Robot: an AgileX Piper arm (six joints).
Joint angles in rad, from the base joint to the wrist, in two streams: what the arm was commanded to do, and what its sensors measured. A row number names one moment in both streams.
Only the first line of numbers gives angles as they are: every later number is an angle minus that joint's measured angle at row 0.
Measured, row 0:
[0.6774 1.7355 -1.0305 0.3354 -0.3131 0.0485]
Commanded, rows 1 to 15:
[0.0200 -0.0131 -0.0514 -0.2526 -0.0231 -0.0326]
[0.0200 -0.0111 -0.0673 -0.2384 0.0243 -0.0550]
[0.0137 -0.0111 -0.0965 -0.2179 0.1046 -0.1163]
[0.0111 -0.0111 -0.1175 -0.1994 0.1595 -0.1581]
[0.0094 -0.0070 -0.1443 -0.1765 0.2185 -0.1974]
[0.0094 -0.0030 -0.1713 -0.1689 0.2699 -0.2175]
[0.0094 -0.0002 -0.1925 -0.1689 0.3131 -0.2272]
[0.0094 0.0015 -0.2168 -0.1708 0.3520 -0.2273]
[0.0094 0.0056 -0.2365 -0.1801 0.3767 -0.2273]
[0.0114 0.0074 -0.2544 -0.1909 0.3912 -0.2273]
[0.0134 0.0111 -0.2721 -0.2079 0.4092 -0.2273]
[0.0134 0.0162 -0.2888 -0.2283 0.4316 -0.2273]
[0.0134 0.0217 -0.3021 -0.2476 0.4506 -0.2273]
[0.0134 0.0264 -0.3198 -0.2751 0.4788 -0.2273]
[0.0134 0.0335 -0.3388 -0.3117 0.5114 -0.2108]
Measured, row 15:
[0.0136 0.0246 -0.2718 -0.2192 0.4584 -0.2134]
